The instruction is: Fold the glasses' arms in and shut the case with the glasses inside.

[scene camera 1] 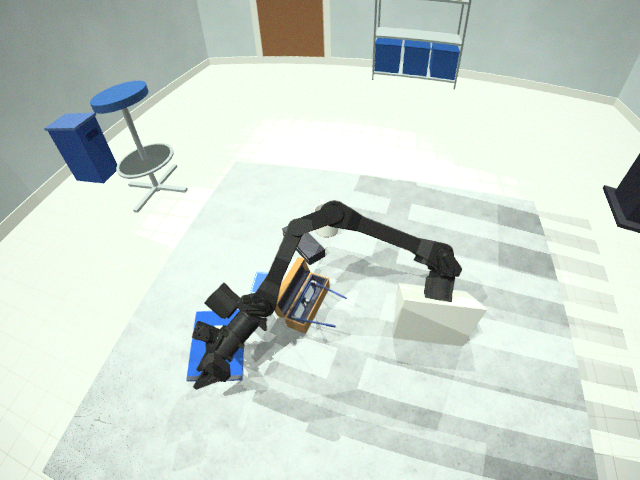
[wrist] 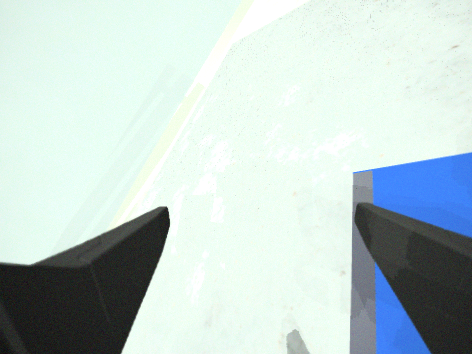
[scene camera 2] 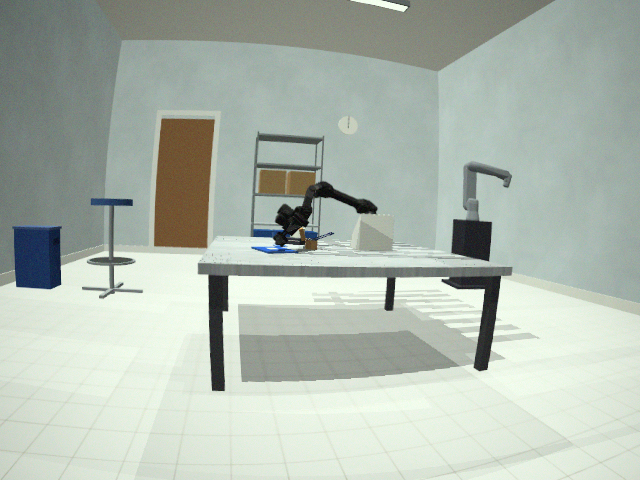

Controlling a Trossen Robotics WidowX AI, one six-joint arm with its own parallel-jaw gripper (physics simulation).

Scene:
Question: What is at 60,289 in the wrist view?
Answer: The gripper.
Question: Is the gripper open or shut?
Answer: Open.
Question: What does the blue book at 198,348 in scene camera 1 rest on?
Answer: The table.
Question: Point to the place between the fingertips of the gripper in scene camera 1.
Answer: At 196,379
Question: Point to a blue book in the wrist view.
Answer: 426,190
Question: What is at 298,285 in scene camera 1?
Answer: A glasses case.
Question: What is the gripper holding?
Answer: Nothing.

